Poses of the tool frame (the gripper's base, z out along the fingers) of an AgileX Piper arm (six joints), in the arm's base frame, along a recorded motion.
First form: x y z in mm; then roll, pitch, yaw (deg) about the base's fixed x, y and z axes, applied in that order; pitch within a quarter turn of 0, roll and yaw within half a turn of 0.
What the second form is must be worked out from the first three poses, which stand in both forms.
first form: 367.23, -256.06, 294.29, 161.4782, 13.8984, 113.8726
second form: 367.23, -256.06, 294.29, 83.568, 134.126, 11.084
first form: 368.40, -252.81, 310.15, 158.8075, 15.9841, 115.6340
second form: 368.40, -252.81, 310.15, 79.035, 133.225, 12.938
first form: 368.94, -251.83, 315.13, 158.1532, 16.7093, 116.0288
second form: 368.94, -251.83, 315.13, 77.830, 132.859, 13.222
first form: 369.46, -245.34, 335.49, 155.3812, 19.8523, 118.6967
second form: 369.46, -245.34, 335.49, 71.535, 131.945, 14.773
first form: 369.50, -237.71, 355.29, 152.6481, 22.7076, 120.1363
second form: 369.50, -237.71, 355.29, 66.778, 130.301, 16.186
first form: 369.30, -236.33, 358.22, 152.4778, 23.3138, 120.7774
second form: 369.30, -236.33, 358.22, 65.599, 130.322, 16.172
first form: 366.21, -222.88, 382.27, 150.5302, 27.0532, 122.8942
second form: 366.21, -222.88, 382.27, 59.903, 128.857, 16.454
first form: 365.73, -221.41, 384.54, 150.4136, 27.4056, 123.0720
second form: 365.73, -221.41, 384.54, 59.424, 128.725, 16.406
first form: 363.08, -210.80, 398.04, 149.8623, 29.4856, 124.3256
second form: 363.08, -210.80, 398.04, 56.450, 128.083, 16.085
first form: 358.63, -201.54, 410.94, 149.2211, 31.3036, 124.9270
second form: 358.63, -201.54, 410.94, 54.309, 127.163, 15.791
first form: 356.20, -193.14, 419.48, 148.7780, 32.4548, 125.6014
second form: 356.20, -193.14, 419.48, 52.616, 126.713, 15.792
